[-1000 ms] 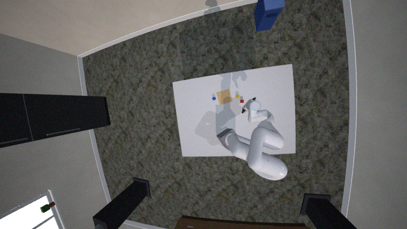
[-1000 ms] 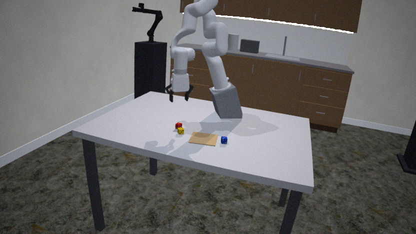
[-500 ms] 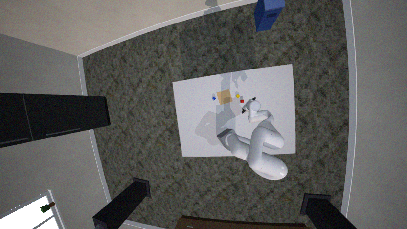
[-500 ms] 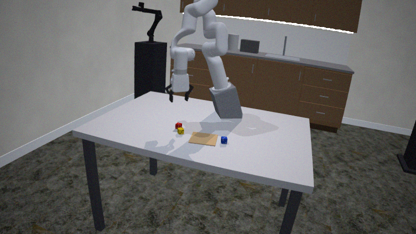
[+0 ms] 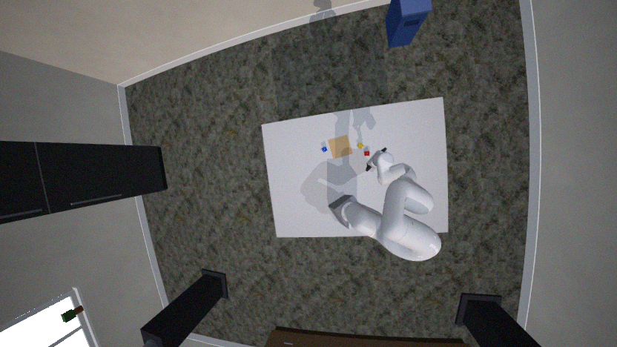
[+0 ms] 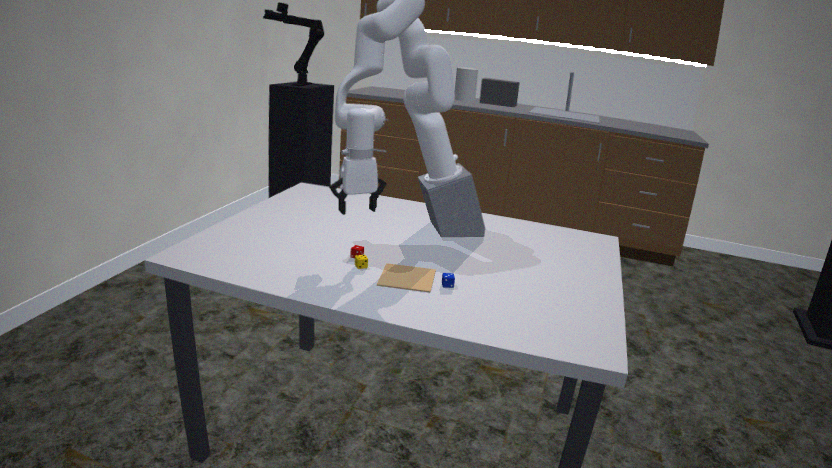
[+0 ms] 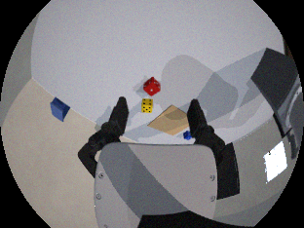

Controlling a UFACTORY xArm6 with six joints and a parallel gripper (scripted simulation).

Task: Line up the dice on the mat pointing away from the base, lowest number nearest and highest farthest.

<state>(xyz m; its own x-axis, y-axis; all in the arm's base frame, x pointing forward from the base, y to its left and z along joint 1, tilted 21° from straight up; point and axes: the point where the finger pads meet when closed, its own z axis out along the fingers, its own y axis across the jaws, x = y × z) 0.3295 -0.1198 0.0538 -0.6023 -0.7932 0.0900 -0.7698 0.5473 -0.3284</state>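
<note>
My gripper is now 120 mm above the red die, 40 mm short of it and 30 mm to the right of it. From my hand the other things lie so: yellow die (120 mm below, 90 mm ahead, 70 mm to the left); blue die (320 mm to the left, 120 mm below, 60 mm ahead); tan mat (210 mm to the left, 130 mm below, 80 mm ahead).
</note>
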